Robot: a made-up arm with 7 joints.
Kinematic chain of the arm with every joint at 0, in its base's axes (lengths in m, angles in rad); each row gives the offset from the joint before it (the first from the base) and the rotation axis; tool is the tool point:
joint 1: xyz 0 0.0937 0 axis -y
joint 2: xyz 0 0.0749 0 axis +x
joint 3: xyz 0 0 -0.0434 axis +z
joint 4: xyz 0 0 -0.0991 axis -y
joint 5: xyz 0 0 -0.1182 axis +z
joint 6: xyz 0 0 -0.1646 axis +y
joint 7: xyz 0 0 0 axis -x
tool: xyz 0 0 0
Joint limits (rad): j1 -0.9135..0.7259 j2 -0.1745..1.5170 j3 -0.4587..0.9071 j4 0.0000..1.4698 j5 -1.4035..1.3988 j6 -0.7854..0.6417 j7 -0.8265..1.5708
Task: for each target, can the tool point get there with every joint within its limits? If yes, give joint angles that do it. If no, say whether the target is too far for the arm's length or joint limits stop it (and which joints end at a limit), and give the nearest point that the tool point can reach.
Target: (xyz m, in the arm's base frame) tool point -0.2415 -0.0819 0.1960
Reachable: no: joint limits stop it (at a limit: joint 1, joint 2, joint 4) | nearest point -0.3316 0.0948 -0.2559 | short by 0.493 m
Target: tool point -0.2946 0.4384 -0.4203
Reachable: no: too far | nearest point -0.2161 0.3665 -0.3083 | short by 0.155 m
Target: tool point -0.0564 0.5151 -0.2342
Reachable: yes | joints -0.4676 0.8592 0.7231 0.2635 -0.3377 0.1552 1.1711
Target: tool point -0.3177 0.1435 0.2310
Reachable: no: joint limits stop it (at a limit: joint 1, joint 2, joint 3, joint 4) | nearest point -0.0112 0.3513 0.2737 | short by 0.373 m
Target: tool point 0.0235 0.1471 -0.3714
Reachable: yes | joints -0.6552 0.0646 -0.1601 1.0703 0.8002 -0.3538 1.1206
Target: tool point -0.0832 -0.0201 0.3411
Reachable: no: joint limits stop it (at a limit: joint 1, joint 2, joint 3, joint 4) | nearest point -0.0112 0.3513 0.2737 | short by 0.384 m
